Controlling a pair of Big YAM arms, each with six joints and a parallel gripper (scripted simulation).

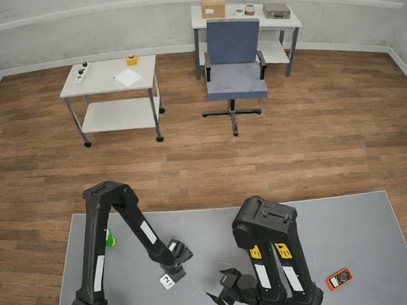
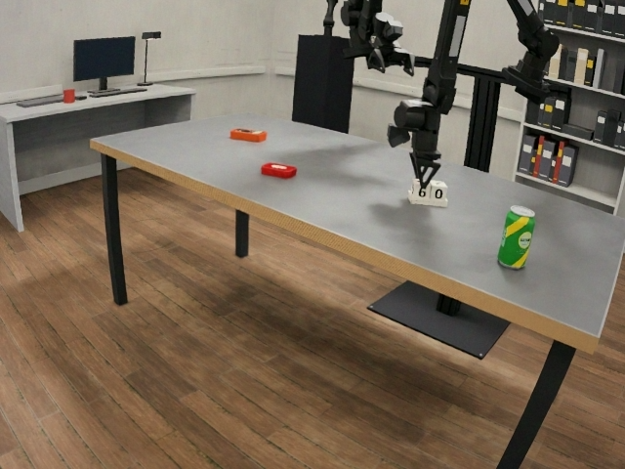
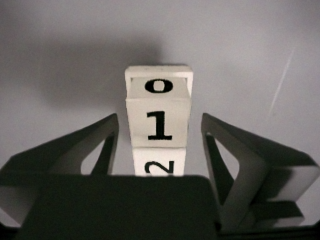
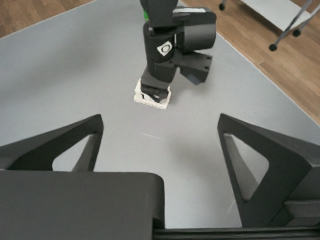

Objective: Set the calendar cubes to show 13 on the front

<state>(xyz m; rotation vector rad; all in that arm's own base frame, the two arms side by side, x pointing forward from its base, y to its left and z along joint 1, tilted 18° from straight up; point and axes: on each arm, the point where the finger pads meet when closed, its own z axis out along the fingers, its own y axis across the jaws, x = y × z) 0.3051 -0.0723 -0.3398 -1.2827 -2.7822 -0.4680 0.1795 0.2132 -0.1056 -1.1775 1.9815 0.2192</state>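
Now: the white calendar tray 20 mm behind my left hand, 20 mm to the left of it and 50 mm below it. Round my left hand: red box 130 mm ahead, 390 mm to the right, 40 mm below.
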